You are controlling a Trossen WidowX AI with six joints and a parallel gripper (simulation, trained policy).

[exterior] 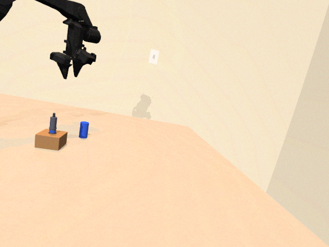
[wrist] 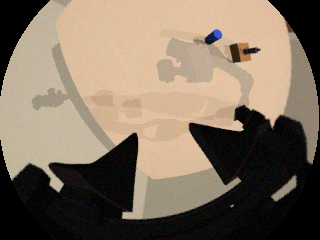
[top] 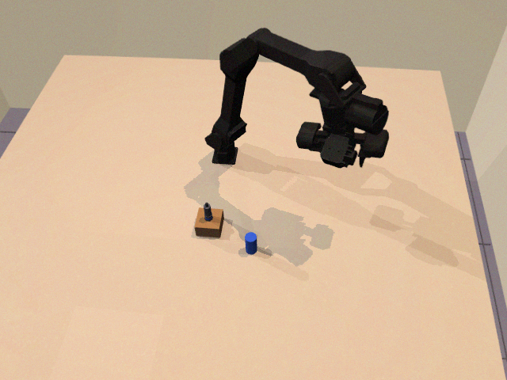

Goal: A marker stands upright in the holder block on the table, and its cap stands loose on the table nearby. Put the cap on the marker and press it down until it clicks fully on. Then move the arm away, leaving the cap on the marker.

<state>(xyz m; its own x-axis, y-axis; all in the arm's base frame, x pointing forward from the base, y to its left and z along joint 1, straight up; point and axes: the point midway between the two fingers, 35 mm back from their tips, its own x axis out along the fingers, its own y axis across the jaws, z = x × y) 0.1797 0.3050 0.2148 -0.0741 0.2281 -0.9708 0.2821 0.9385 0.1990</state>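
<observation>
Right now the blue cap is 13 cm ahead of my gripper tip, 20 cm to the right of it and 15 cm below it. From my gripper tip the other things lie so: brown holder block (7 cm ahead, 31 cm to the right, 16 cm below).
</observation>
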